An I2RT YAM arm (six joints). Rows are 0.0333 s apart.
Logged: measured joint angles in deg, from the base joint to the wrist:
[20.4, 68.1, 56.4, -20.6, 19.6, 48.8]
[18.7, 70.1, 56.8, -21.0, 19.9, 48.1]
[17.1, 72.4, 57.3, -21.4, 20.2, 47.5]
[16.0, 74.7, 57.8, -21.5, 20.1, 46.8]
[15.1, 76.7, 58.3, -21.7, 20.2, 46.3]
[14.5, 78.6, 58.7, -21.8, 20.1, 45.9]
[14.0, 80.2, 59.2, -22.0, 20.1, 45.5]
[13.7, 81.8, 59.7, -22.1, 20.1, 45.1]
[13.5, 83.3, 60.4, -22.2, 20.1, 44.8]
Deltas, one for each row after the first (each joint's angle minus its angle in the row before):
[-1.7, 2.0, 0.4, -0.4, 0.3, -0.7]
[-1.6, 2.3, 0.5, -0.4, 0.3, -0.6]
[-1.1, 2.3, 0.5, -0.1, -0.1, -0.7]
[-0.9, 2.0, 0.5, -0.2, 0.1, -0.5]
[-0.6, 1.9, 0.4, -0.1, -0.1, -0.4]
[-0.5, 1.6, 0.5, -0.2, 0.0, -0.4]
[-0.3, 1.6, 0.5, -0.1, 0.0, -0.4]
[-0.2, 1.5, 0.7, -0.1, 0.0, -0.3]

